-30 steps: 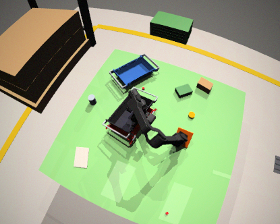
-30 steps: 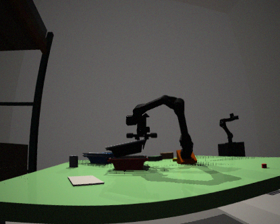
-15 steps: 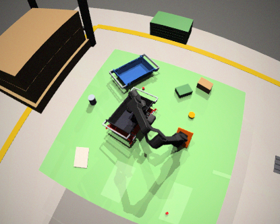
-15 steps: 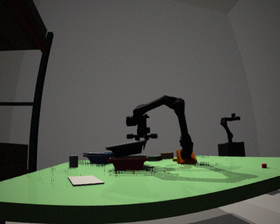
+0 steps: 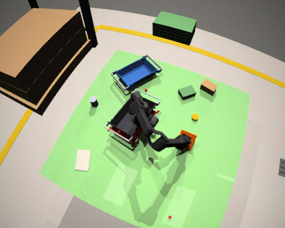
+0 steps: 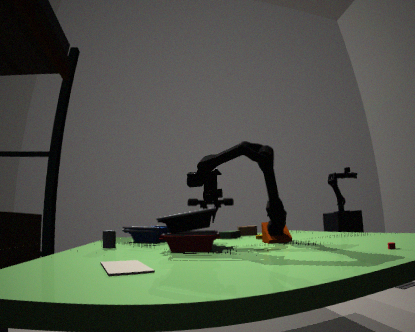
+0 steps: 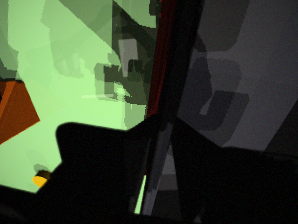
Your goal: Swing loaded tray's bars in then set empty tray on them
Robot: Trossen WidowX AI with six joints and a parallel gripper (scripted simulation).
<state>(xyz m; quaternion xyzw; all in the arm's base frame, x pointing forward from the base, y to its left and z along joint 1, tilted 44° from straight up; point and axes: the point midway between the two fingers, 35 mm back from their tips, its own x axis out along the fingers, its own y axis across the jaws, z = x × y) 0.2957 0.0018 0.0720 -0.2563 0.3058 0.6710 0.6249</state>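
My gripper tip is 8 cm short of the black tray and 2 cm below it. Also, from my gripper tip: yellow disc (27 cm to the right, 27 cm behind, 9 cm below); then grey cylinder (43 cm ahead, 7 cm below, 2 cm to the left); then green block (43 cm to the right, 13 cm behind, 8 cm below).
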